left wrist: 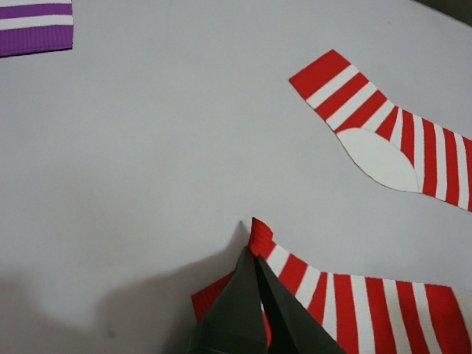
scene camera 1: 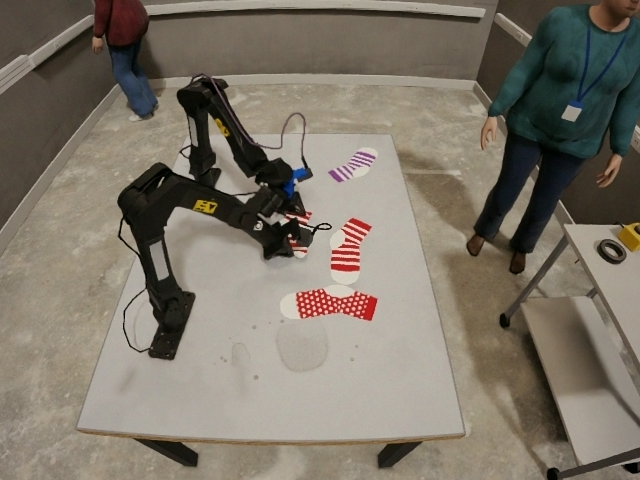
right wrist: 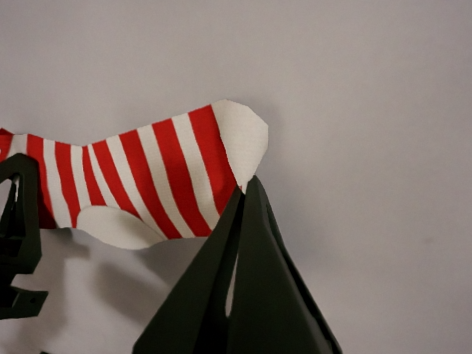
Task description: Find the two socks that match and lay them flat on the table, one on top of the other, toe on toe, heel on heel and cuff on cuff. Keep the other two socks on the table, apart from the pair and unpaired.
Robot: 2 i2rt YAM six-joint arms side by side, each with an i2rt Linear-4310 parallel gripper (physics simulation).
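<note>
A red-and-white striped sock (scene camera 1: 300, 252) (left wrist: 372, 310) (right wrist: 160, 175) is held between both grippers, partly hidden by them in scene camera 1. My left gripper (scene camera 1: 301, 210) (left wrist: 248, 254) is shut on its red cuff, which is pinched into a fold with a corner sticking up. My right gripper (scene camera 1: 293, 250) (right wrist: 251, 182) is shut on the sock's edge beside the white toe. A second red-and-white striped sock (scene camera 1: 345, 258) (left wrist: 425, 150) lies flat nearby. A red sock with white dots (scene camera 1: 330, 304) and a purple-and-white striped sock (scene camera 1: 356, 164) (left wrist: 35, 37) lie flat, apart from each other.
The grey table (scene camera 1: 248, 408) has stains near its front half. The dotted sock's heel lies close to the second striped sock's toe. A person in teal (scene camera 1: 558, 93) stands beyond the table's right edge, near a cart (scene camera 1: 594, 330). Another person (scene camera 1: 124, 31) is at the back left.
</note>
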